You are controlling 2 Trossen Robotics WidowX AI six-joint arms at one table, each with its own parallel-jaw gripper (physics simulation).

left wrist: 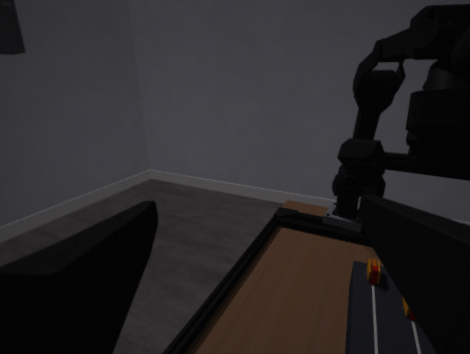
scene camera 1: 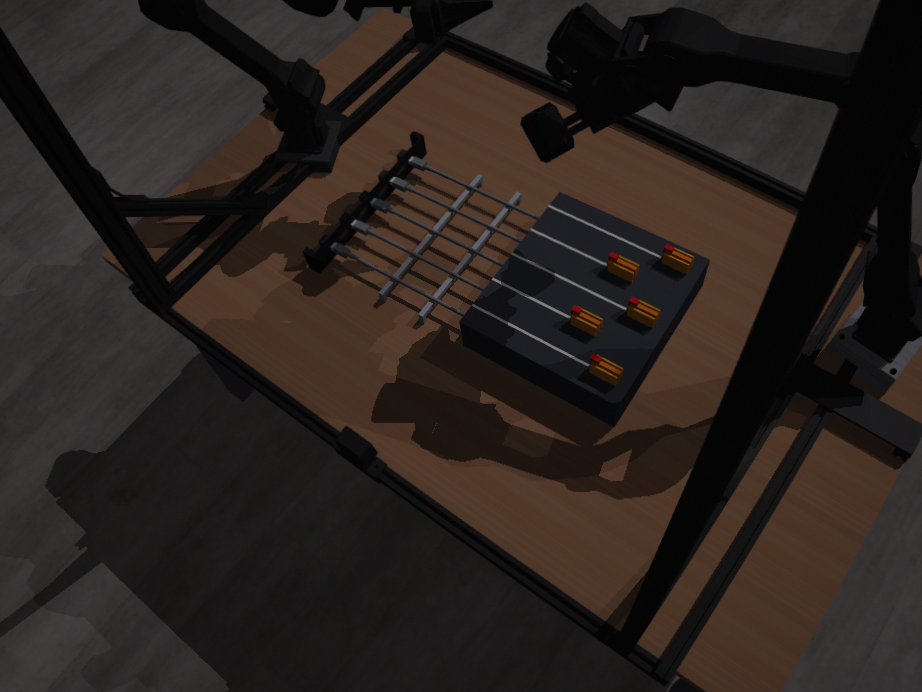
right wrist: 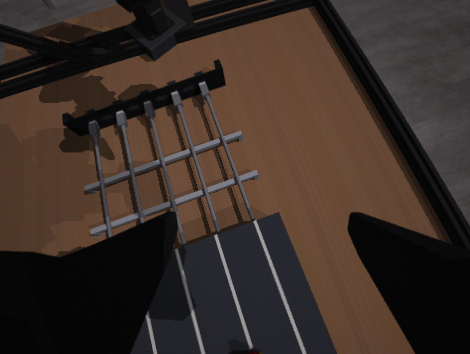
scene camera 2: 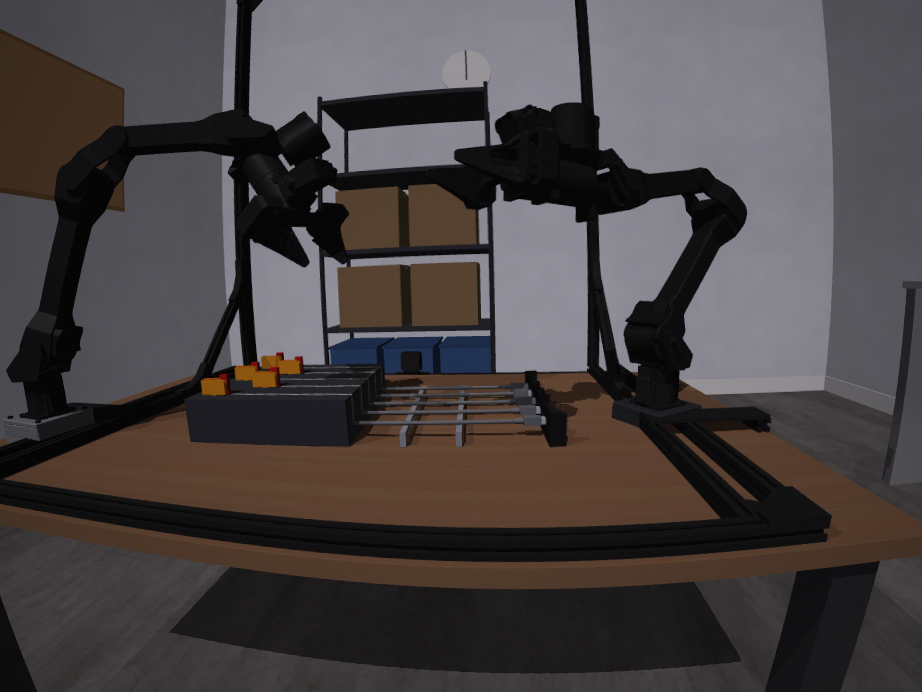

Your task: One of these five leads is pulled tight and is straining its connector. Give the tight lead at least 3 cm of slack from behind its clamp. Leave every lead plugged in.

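Places are measured from the left arm's base along level axes (x ahead, y down, z left), in centimetres.
Pixels of known places: left gripper, fingertip midpoint: point(left wrist: 258, 208) point(scene camera 2: 439, 164); right gripper, fingertip midpoint: point(scene camera 1: 563, 127) point(right wrist: 262, 221) point(scene camera 2: 327, 263); left arm's base, link origin: point(scene camera 1: 307, 139) point(right wrist: 154, 25) point(scene camera 2: 657, 403); right arm's base, link origin: point(left wrist: 345, 212) point(scene camera 1: 882, 335) point(scene camera 2: 48, 413).
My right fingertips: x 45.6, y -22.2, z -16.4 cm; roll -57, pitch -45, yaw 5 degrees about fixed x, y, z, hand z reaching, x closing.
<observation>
Ahead of a thing's pixels: the offset from my right fingertips to its middle. "*": to the spot under its first point. Level surfaces: height alone.
Five grey leads point(scene camera 1: 527, 334) point(right wrist: 196, 161) run side by side from a black connector strip point(scene camera 1: 390, 180) point(scene camera 2: 555, 419) point(right wrist: 163, 96), across two grey clamp bars {* dx -17.1, dy +22.9, dz +4.1 cm} point(scene camera 1: 457, 206) point(right wrist: 181, 156), onto a dark block point(scene camera 1: 527, 275) point(scene camera 2: 273, 419) point(right wrist: 255, 281). Each lead ends at an orange clip {* dx +9.6, dy +15.9, dz -10.6 cm} point(scene camera 1: 623, 267) point(scene camera 2: 262, 378) point(left wrist: 373, 271). All leads look straight; I cannot tell which is tight. My right gripper point(scene camera 1: 555, 131) point(scene camera 2: 317, 250) point(right wrist: 262, 221) is open and empty, hanging high above the block's near end. My left gripper point(scene camera 2: 465, 159) point(left wrist: 258, 208) is open and empty, high up and pointing away over the table edge.
Black rails point(scene camera 1: 355, 449) frame the wooden table {dy +24.8 cm} point(scene camera 1: 321, 357). A dark upright post point(scene camera 1: 733, 446) crosses the right of scene camera 1. A shelf rack point(scene camera 2: 491, 275) with cardboard boxes and blue bins stands behind the table.
</observation>
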